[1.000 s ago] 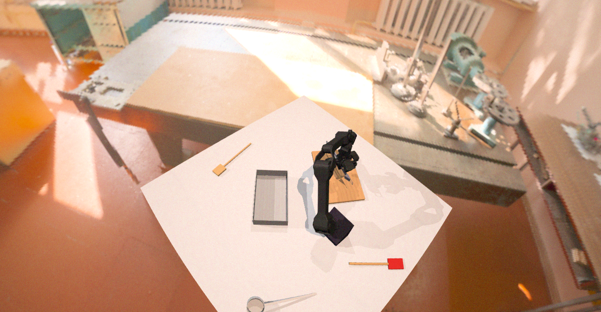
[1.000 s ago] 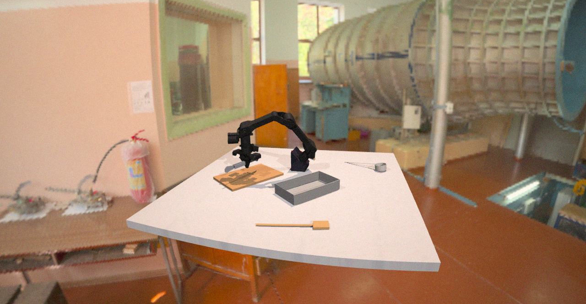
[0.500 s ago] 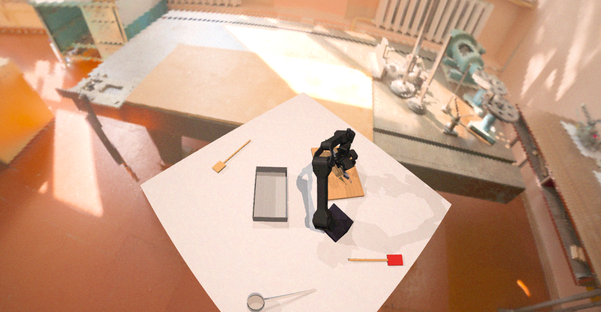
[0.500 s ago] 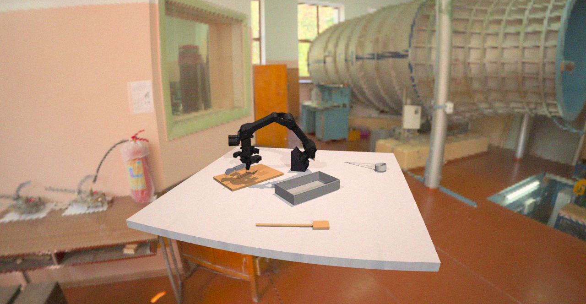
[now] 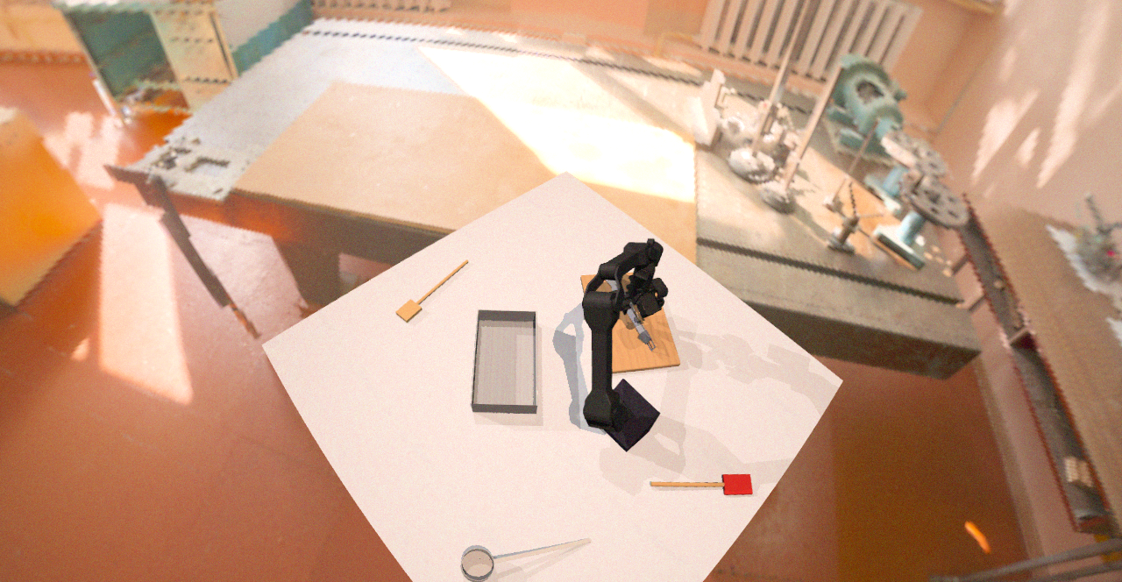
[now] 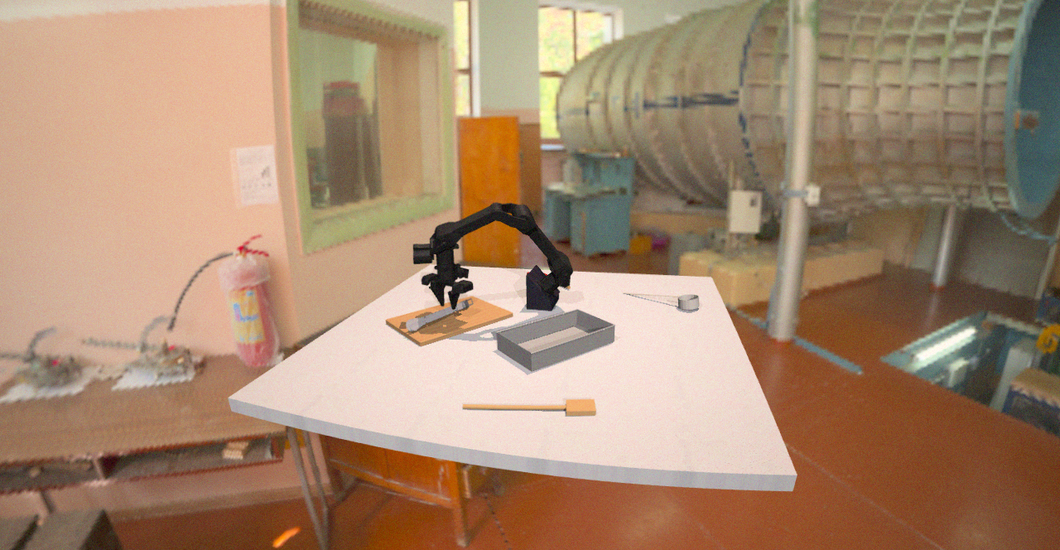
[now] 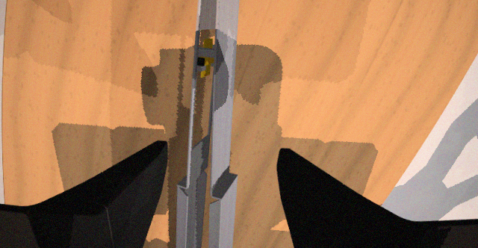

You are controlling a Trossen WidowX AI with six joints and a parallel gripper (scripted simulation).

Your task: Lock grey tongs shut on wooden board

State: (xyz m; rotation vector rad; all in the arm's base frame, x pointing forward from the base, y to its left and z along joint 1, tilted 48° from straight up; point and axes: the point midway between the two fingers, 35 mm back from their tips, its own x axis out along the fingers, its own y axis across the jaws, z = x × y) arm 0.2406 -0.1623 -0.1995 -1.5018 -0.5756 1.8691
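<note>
Right now my gripper tip is 40 mm above the wooden board. Also, from my gripper tip: yellow piece (40 mm behind, 20 mm below); then roasting tin (70 mm ahead, 400 mm to the left, 20 mm below).
</note>
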